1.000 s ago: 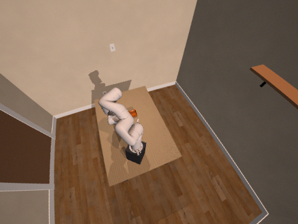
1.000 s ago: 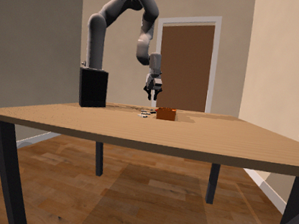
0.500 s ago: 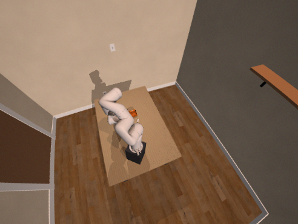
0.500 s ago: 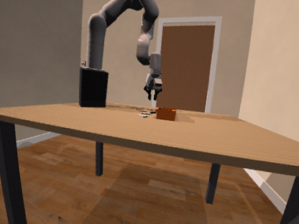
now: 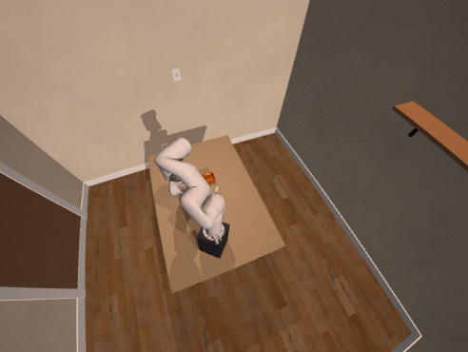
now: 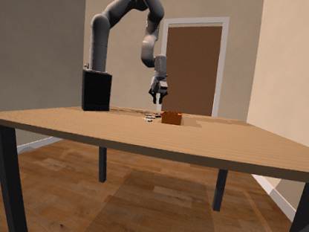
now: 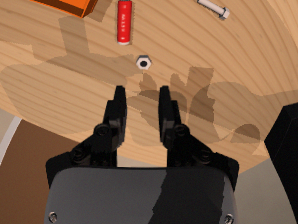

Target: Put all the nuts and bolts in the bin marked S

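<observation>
The grey nut lies 90 mm below my hand. From my hand the other things lie so: grey metal bolt (100 mm to the right, 80 mm below, 30 mm behind); red cylinder (80 mm below, 40 mm to the right, 40 mm ahead); dark cylinder (120 mm to the right, 90 mm below, 30 mm ahead).
</observation>
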